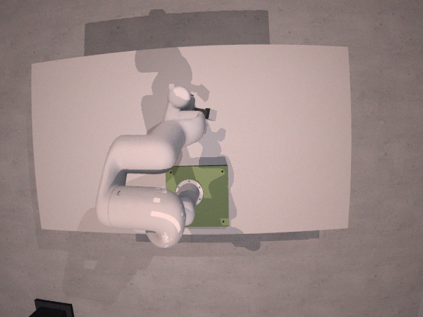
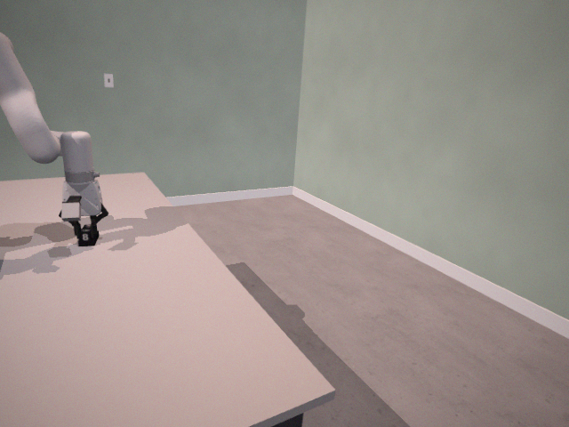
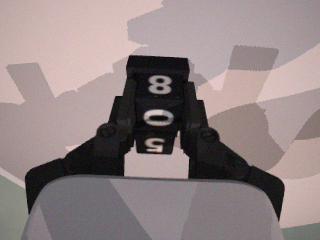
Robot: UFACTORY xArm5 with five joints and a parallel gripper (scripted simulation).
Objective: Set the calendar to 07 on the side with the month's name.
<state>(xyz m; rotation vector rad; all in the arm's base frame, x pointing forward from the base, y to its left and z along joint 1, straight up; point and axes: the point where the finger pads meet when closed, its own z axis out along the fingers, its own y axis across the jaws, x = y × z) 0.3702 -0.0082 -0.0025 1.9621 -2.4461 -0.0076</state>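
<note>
The black cube is 1 cm below my hand. Also, from my hand: black calendar tray (3 cm below, 2 cm to the left).
</note>
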